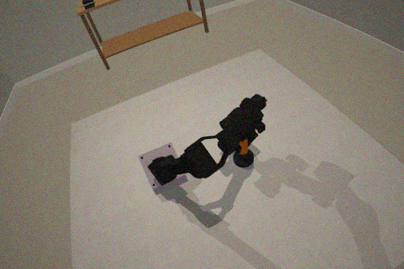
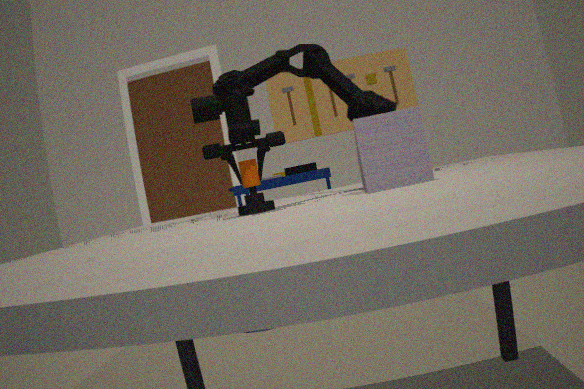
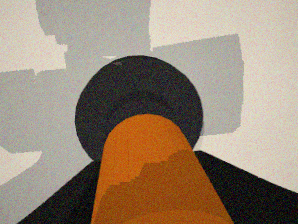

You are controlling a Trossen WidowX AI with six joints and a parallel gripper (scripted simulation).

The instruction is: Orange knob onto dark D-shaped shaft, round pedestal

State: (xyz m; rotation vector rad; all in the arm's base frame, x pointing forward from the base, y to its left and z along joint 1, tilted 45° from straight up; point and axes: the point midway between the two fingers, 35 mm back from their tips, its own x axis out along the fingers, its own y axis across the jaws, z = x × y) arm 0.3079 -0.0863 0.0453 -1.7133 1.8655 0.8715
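Right now my gripper tip is 2 cm below the orange knob. From my gripper tip the other things lie so: round pedestal 4 cm below.
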